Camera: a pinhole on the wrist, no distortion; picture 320 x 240 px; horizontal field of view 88.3 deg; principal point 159.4 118.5 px. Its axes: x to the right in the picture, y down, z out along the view. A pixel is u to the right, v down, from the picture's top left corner.
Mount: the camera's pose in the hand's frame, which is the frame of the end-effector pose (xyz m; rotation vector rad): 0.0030 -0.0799 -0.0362 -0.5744 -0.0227 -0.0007
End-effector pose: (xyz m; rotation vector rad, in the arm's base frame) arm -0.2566 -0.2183 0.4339 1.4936 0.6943 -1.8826
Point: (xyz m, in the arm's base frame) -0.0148 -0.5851 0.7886
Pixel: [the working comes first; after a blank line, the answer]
In the camera's frame: -0.3244 0.2917 0.4676

45 221
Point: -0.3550 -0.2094 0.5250
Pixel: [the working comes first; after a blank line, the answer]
In the camera's frame: -0.0751 -0.0631 0.0957

30 10
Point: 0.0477 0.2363 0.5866
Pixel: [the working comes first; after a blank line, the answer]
In the camera's frame: -0.2790 0.2504 -0.3784

behind the camera
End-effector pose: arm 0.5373 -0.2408 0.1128 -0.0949 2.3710 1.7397
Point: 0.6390 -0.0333 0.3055
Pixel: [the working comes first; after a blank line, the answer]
In the camera's frame: -0.1210 0.1533 0.3290

99 195
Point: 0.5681 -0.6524 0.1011
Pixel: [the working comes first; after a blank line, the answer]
In the camera's frame: -0.0657 0.1364 -0.3243

behind the camera
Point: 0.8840 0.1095 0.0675
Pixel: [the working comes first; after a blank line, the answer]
In the camera's frame: -0.3005 -0.1604 0.4094

38 54
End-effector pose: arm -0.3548 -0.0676 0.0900 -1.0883 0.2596 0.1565
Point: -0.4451 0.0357 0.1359
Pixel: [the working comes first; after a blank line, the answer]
In the camera's frame: -0.0992 0.0182 0.1768

67 135
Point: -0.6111 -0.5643 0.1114
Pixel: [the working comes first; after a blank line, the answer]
In the camera's frame: -0.2638 0.1471 -0.4101

behind the camera
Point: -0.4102 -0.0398 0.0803
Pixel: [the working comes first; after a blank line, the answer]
In the camera's frame: -0.0517 0.0692 0.1050

78 227
